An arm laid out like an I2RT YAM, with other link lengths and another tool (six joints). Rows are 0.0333 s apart.
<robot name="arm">
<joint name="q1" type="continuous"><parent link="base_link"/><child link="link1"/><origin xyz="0 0 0.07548" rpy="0 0 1.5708"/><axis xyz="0 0 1"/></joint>
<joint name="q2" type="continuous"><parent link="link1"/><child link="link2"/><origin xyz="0.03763 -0.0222 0.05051" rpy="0 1.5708 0"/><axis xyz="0 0 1"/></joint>
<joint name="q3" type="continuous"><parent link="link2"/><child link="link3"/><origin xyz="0 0.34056 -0.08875" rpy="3.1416 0 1.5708"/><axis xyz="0 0 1"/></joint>
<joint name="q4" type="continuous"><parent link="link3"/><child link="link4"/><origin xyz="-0.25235 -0.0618 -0.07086" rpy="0 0 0"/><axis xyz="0 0 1"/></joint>
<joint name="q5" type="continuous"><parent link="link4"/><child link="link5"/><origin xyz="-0.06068 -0.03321 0.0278" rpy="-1.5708 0 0"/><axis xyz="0 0 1"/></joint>
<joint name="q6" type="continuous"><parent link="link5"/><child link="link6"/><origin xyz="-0.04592 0 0.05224" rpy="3.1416 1.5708 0"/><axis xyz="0 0 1"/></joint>
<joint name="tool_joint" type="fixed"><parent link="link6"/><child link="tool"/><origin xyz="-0.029 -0.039 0.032" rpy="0 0.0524 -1.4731"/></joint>
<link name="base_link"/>
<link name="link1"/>
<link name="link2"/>
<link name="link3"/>
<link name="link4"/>
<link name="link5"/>
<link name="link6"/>
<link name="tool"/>
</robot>
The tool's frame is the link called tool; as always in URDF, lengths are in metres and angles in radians. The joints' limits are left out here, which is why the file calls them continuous.
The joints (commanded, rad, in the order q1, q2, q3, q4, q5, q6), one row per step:
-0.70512 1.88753 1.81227 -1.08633 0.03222 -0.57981
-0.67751 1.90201 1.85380 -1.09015 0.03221 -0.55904
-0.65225 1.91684 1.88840 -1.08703 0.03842 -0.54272
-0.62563 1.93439 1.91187 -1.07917 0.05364 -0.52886
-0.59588 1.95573 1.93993 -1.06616 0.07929 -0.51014
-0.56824 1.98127 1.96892 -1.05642 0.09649 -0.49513
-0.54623 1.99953 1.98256 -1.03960 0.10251 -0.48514
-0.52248 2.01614 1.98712 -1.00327 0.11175 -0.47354
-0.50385 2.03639 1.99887 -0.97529 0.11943 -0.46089
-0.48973 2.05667 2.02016 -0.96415 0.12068 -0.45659
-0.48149 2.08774 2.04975 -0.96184 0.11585 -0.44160
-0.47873 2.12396 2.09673 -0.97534 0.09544 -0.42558
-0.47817 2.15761 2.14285 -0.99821 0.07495 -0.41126
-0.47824 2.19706 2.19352 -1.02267 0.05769 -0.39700
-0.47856 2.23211 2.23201 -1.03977 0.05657 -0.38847
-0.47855 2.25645 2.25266 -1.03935 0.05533 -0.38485
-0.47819 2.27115 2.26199 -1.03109 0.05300 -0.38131
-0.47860 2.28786 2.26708 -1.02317 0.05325 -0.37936
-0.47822 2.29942 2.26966 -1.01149 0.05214 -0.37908
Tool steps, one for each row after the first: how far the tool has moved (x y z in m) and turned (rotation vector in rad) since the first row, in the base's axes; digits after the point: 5 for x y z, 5 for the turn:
0.01287 0.00435 0.00542 -0.00870 -0.02382 0.00866
0.02493 0.00778 0.00883 -0.02206 -0.04313 0.01660
0.03699 0.01135 0.00821 -0.03654 -0.05022 0.02428
0.05124 0.01473 0.00721 -0.06023 -0.05902 0.02605
0.06564 0.01825 0.00475 -0.07482 -0.06673 0.03256
0.07734 0.02199 0.00120 -0.08199 -0.07797 0.04279
0.09085 0.02577 -0.00388 -0.09697 -0.09887 0.05165
0.10348 0.02812 -0.00868 -0.10753 -0.11702 0.05518
0.11359 0.03004 -0.01129 -0.11225 -0.12913 0.06467
0.12446 0.02979 -0.01656 -0.10315 -0.13726 0.06194
0.13481 0.02848 -0.01978 -0.08017 -0.14893 0.06011
0.14262 0.02725 -0.02261 -0.05400 -0.15300 0.05743
0.15107 0.02505 -0.02728 -0.02895 -0.15289 0.05236
0.15782 0.02187 -0.03373 -0.01847 -0.14382 0.04461
0.16351 0.01921 -0.03983 -0.01465 -0.14249 0.04186
0.16788 0.01752 -0.04425 -0.01290 -0.14701 0.04018
0.17180 0.01532 -0.05095 -0.01067 -0.14420 0.03781
0.17535 0.01381 -0.05576 -0.01095 -0.14711 0.03851

